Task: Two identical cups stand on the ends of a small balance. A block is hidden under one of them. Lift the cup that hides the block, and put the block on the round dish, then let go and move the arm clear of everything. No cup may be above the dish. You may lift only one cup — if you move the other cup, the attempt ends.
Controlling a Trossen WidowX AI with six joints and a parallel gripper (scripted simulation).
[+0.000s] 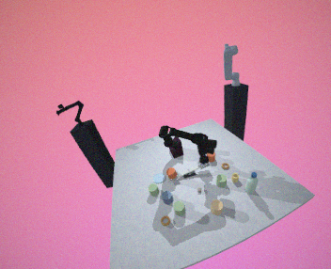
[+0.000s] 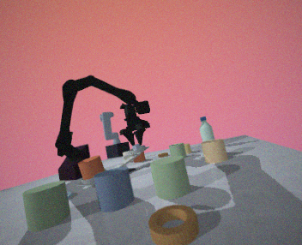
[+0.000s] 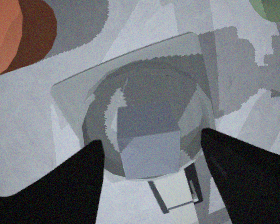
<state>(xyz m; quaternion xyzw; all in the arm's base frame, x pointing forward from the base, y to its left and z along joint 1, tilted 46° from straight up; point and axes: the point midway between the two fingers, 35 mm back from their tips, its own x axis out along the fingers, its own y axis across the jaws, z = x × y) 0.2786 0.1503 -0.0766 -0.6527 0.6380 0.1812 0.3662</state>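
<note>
Now: the pale grey-blue block 10 mm below my gripper tip. Also, from my gripper tip: orange cup: 280 mm to the right, 30 mm below; small balance: 130 mm to the right, 60 mm below; grey lump: 180 mm ahead, 100 mm to the right, 90 mm below.
</note>
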